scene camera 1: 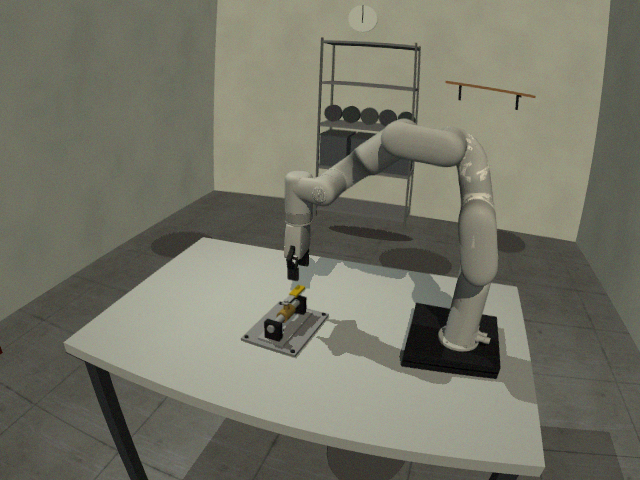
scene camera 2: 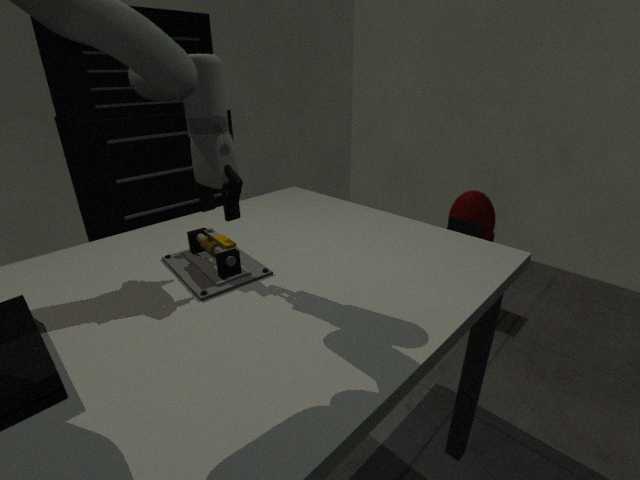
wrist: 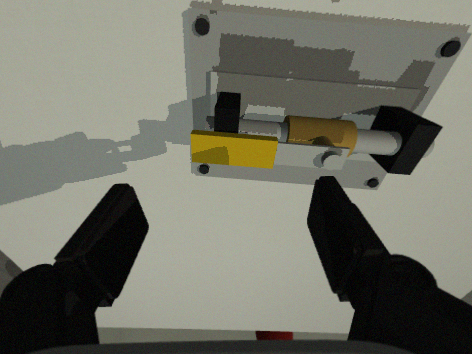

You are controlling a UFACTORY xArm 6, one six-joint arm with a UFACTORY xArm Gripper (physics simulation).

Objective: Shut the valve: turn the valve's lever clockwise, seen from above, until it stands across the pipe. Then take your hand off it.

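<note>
The valve (scene camera 1: 285, 313) (scene camera 2: 208, 244) (wrist: 320, 131) has a brass-coloured body on a pale pipe (wrist: 377, 142), held between two black blocks on a grey plate (scene camera 1: 309, 330) (scene camera 2: 206, 290) (wrist: 199, 75). Its lever has a yellow grip (scene camera 1: 297, 290) (scene camera 2: 224, 240) (wrist: 234, 150) and a pale arm ending at a round pivot (wrist: 331, 159). The lever lies lengthwise along the pipe. My gripper (scene camera 1: 298, 271) (scene camera 2: 220, 212) (wrist: 225, 202) is open and empty, above the valve and apart from it. In the wrist view its fingers are spread along the pipe's direction, at one side of the lever.
The plate rests on the white table (scene camera 1: 170, 330) (scene camera 2: 330, 248). The arm's black base (scene camera 1: 429, 361) (scene camera 2: 28, 361) stands on the same table. A shelf rack (scene camera 1: 321, 77) stands by the back wall. A red rounded object (scene camera 2: 471, 209) shows beyond the table's edge.
</note>
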